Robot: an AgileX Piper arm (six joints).
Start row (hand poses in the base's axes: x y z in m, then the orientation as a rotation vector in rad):
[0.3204, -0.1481, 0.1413, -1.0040, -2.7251, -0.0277]
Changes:
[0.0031, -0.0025, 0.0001, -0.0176, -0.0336, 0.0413]
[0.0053, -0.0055, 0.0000, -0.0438, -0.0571, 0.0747]
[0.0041, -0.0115, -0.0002, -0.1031, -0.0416, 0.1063]
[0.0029, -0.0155, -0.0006, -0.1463, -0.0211, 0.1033]
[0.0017, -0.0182, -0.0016, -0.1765, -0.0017, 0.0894]
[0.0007, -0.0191, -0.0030, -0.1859, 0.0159, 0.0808]
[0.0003, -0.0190, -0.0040, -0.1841, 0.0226, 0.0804]
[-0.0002, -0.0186, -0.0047, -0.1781, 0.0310, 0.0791]
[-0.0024, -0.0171, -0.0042, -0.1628, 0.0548, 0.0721]
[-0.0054, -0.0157, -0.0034, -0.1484, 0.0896, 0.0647]
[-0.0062, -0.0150, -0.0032, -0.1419, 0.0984, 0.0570]
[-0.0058, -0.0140, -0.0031, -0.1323, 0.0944, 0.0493]
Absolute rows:
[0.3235, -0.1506, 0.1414, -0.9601, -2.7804, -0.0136]
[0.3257, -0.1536, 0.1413, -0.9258, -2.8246, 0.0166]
[0.3245, -0.1596, 0.1411, -0.8926, -2.8393, 0.1126]
[0.3233, -0.1636, 0.1407, -0.9025, -2.8283, 0.1824]
[0.3221, -0.1663, 0.1397, -0.9246, -2.8098, 0.2313]
[0.3211, -0.1672, 0.1383, -0.9345, -2.7910, 0.2508]
[0.3207, -0.1671, 0.1373, -0.9330, -2.7842, 0.2512]
[0.3202, -0.1667, 0.1366, -0.9314, -2.7746, 0.2462]
[0.3180, -0.1652, 0.1371, -0.9318, -2.7463, 0.2342]
[0.3150, -0.1638, 0.1379, -0.9300, -2.7076, 0.2283]
[0.3142, -0.1631, 0.1381, -0.9368, -2.6946, 0.2220]
[0.3146, -0.1621, 0.1382, -0.9461, -2.6931, 0.2058]

